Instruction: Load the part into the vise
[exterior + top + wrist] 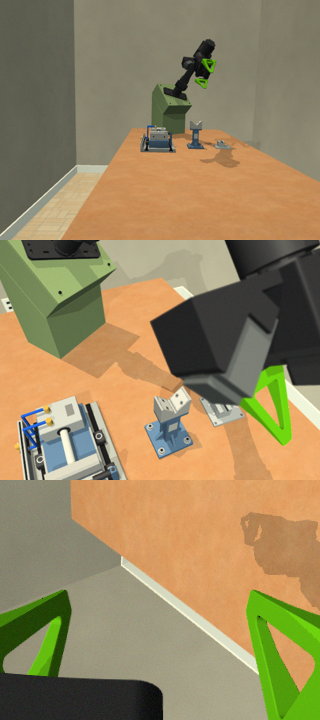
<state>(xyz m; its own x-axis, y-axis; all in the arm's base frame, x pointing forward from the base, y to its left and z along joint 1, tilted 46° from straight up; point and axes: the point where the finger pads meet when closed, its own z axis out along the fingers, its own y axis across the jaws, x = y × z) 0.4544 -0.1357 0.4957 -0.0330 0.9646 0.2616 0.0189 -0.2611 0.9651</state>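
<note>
The grey part lies 230 mm behind my hand, 170 mm to the left of it and 360 mm below it. The rest, counted from my hand: fixed jaw (160 mm behind, 210 mm to the right, 310 mm below); then moving jaw (230 mm behind, 210 mm to the right, 310 mm below); then work stop (190 mm behind, 170 mm to the right, 300 mm below).
</note>
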